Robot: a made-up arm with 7 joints. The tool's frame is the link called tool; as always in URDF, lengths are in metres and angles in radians. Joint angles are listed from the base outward. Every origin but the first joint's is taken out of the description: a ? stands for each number. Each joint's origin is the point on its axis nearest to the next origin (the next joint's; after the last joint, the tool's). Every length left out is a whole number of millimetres.
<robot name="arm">
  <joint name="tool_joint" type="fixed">
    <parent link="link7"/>
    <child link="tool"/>
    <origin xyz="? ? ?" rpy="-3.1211 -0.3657 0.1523"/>
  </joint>
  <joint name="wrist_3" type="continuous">
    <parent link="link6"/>
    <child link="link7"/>
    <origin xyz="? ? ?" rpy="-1.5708 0 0"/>
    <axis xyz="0 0 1"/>
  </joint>
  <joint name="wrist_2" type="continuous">
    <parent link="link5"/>
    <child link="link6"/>
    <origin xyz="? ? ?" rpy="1.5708 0 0"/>
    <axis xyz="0 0 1"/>
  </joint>
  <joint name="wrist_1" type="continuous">
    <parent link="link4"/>
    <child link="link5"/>
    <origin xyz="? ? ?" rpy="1.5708 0 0"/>
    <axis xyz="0 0 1"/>
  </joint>
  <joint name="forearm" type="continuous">
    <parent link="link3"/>
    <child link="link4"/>
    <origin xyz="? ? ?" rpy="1.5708 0 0"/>
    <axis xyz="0 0 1"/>
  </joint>
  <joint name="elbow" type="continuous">
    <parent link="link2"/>
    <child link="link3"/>
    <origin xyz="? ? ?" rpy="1.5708 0 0"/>
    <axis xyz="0 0 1"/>
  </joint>
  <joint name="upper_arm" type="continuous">
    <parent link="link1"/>
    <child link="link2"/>
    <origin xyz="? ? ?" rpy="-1.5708 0 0"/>
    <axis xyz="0 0 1"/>
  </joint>
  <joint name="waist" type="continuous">
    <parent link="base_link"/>
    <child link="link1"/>
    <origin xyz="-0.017 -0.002 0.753"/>
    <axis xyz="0 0 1"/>
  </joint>
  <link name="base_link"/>
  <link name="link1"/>
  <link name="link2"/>
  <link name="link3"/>
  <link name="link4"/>
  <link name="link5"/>
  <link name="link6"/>
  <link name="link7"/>
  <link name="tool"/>
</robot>
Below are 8 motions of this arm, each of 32 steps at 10 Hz.
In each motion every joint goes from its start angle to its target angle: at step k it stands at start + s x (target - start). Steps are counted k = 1, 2, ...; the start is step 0. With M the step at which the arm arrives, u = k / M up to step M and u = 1 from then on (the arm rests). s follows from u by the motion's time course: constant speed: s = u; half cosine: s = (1 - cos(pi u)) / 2; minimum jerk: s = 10 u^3 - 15 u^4 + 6 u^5.
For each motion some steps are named. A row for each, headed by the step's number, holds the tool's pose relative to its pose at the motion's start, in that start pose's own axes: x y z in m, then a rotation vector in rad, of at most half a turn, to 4 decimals.
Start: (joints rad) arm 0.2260 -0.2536 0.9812 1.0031 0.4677 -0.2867 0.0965
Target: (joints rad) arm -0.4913 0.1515 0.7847 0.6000 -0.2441 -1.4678 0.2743
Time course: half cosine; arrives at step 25
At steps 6, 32:
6: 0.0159 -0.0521 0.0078 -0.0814 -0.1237 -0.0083
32: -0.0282 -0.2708 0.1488 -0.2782 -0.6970 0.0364

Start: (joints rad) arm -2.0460 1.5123 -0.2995 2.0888 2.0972 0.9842 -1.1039
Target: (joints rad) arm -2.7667 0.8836 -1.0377 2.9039 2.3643 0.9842 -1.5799
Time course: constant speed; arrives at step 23
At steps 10, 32:
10: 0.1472 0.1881 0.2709 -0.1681 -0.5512 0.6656
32: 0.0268 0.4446 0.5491 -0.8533 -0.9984 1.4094

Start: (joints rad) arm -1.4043 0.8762 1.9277 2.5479 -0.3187 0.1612 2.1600
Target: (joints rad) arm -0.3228 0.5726 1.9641 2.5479 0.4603 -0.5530 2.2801
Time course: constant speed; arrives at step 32
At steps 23, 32:
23: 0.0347 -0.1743 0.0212 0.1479 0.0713 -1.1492
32: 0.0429 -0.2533 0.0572 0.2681 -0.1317 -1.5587

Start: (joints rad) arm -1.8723 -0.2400 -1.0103 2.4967 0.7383 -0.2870 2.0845
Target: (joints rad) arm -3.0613 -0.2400 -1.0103 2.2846 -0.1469 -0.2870 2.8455
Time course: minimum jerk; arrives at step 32
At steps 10, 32:
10: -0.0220 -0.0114 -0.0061 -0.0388 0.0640 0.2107
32: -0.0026 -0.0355 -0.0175 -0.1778 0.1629 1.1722

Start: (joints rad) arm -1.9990 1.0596 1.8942 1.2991 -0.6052 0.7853 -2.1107
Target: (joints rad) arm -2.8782 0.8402 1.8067 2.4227 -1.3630 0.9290 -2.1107
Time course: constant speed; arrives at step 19
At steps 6, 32:
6: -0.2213 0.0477 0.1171 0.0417 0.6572 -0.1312
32: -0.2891 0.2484 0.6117 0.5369 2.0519 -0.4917

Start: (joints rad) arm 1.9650 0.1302 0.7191 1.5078 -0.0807 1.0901 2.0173
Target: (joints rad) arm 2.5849 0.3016 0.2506 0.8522 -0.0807 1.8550 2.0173
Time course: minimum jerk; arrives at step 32
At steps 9, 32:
9: 0.0283 -0.0439 -0.0432 -0.1886 -0.1130 -0.0421
32: 0.2155 -0.3566 -0.0634 -1.2749 -0.9786 -0.2426

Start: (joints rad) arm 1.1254 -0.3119 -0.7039 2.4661 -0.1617 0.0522 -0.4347
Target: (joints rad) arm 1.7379 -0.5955 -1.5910 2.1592 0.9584 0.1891 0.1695
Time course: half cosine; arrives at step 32
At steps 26, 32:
26: -0.2681 -0.1882 -0.0672 0.1344 0.3123 -1.7045
32: -0.3038 -0.1963 -0.0659 0.1140 0.3185 -1.8700

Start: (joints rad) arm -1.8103 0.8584 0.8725 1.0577 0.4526 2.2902 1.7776
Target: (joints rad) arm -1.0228 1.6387 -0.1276 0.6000 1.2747 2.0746 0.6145
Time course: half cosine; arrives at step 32
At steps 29, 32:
29: 0.2249 0.1997 -0.0504 0.1238 1.4621 0.0437
32: 0.2358 0.2005 -0.0513 0.1723 1.4717 0.0368

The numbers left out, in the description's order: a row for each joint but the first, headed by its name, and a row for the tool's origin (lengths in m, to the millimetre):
tool: -0.025 0.006 0
wrist_3: 0.119 0.141 0
wrist_2: 0.002 -0.028 0
wrist_1: 0.047 -0.224 0
forearm: 0.071 0.013 0
elbow: 0.018 -0.117 0
upper_arm: 0.011 0.013 0

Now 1 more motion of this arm.
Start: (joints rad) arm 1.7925 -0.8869 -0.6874 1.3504 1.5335 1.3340 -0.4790
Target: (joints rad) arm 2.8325 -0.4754 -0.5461 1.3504 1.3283 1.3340 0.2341
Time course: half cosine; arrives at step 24
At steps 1, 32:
1: -0.0001 -0.0012 -0.0015 0.0026 0.0038 -0.0059
32: -0.2696 -0.0558 -0.3530 0.1875 1.1086 -1.1839

